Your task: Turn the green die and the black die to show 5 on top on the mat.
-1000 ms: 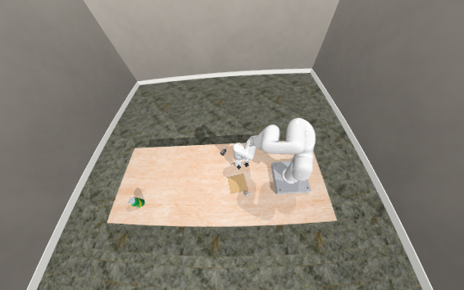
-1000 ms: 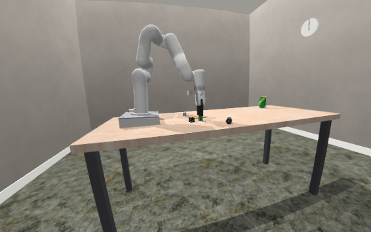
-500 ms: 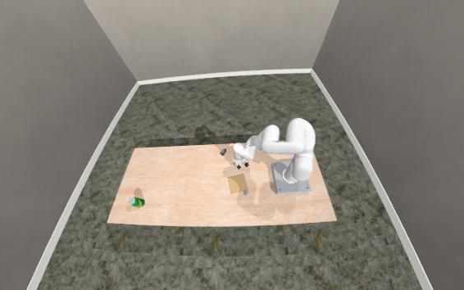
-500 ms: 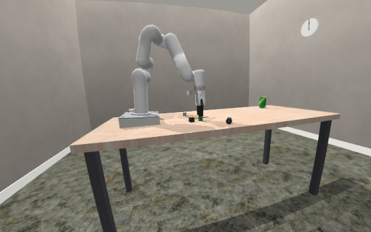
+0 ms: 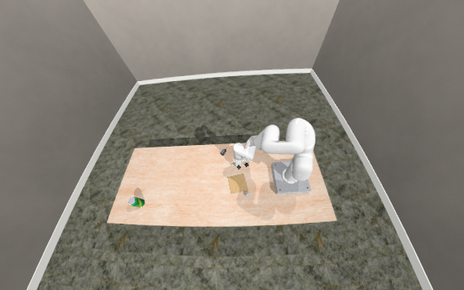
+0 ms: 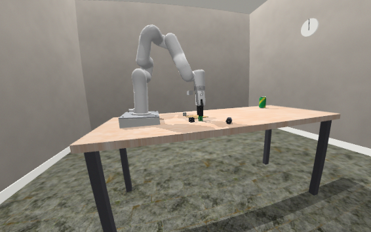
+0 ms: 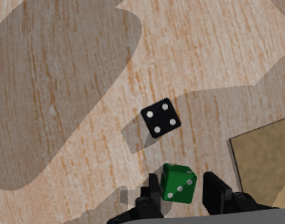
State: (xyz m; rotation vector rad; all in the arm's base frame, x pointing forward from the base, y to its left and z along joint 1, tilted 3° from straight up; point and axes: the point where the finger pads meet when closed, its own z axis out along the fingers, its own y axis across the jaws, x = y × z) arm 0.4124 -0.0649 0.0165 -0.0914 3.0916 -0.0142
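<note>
Right now my hand is 4 cm above the green die. From my hand the other things lie so: dark tool: 16 cm ahead, 13 cm to the right, 4 cm below; tan mat: 15 cm to the left, 5 cm below; black die: 6 cm behind, 4 cm below, 2 cm to the right.
</note>
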